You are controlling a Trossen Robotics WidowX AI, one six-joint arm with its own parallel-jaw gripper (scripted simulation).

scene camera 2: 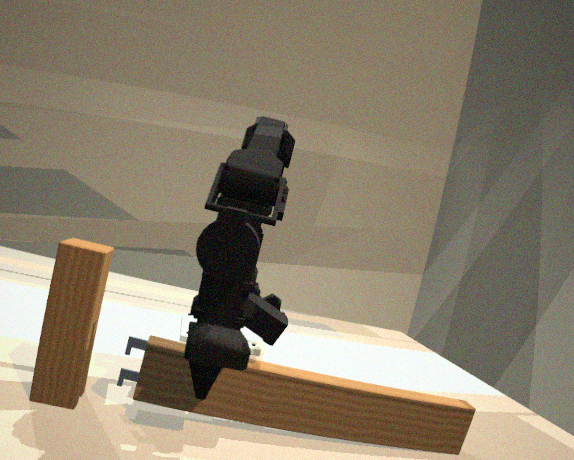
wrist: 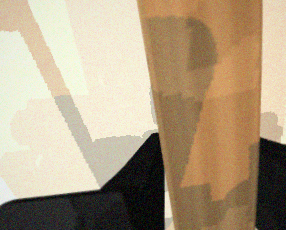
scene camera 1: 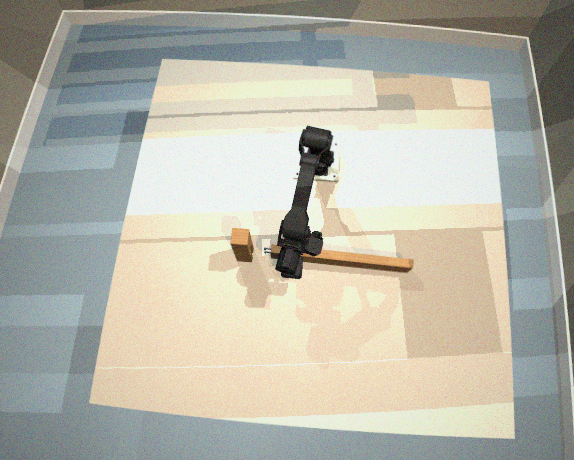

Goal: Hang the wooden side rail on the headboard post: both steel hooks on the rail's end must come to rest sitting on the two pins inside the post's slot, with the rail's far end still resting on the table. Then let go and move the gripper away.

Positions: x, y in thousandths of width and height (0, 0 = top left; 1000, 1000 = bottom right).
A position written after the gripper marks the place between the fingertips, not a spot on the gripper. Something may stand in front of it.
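Wooden side rail (scene camera 2: 483, 862), visible too in scene camera 1 (scene camera 1: 572, 560) and the wrist view (wrist: 719, 311). Gripper (scene camera 2: 349, 853), likewise in the wrist view (wrist: 645, 589).
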